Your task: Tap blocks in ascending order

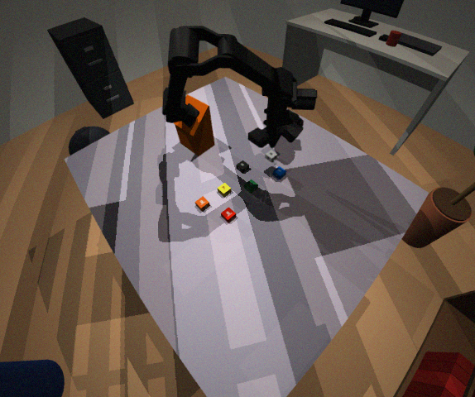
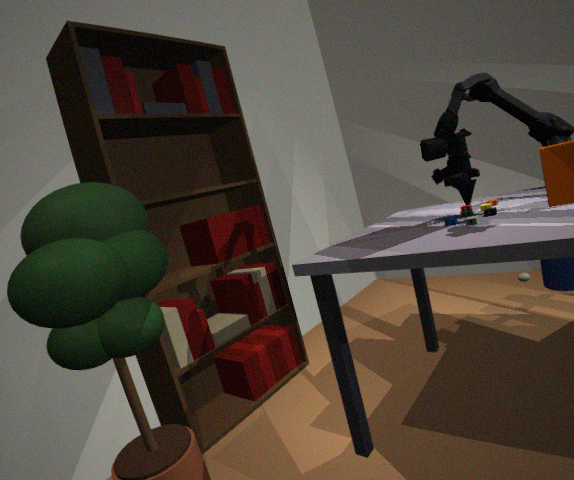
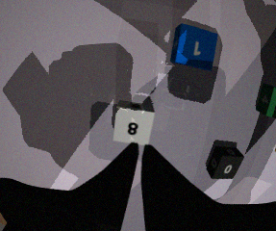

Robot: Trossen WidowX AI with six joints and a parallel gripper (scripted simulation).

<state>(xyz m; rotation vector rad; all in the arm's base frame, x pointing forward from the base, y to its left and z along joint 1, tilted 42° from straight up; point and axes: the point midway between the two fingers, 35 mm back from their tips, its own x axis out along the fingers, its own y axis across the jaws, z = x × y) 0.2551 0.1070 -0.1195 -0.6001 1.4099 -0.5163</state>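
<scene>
Right now my gripper tip is 1 cm to the right of the white block and 5 cm above it. From my gripper tip the other things lie so: green block: 5 cm ahead, 14 cm to the right, 5 cm below; then black block: 3 cm behind, 11 cm to the right, 5 cm below; then blue block: 7 cm ahead, 3 cm to the right, 5 cm below.
</scene>
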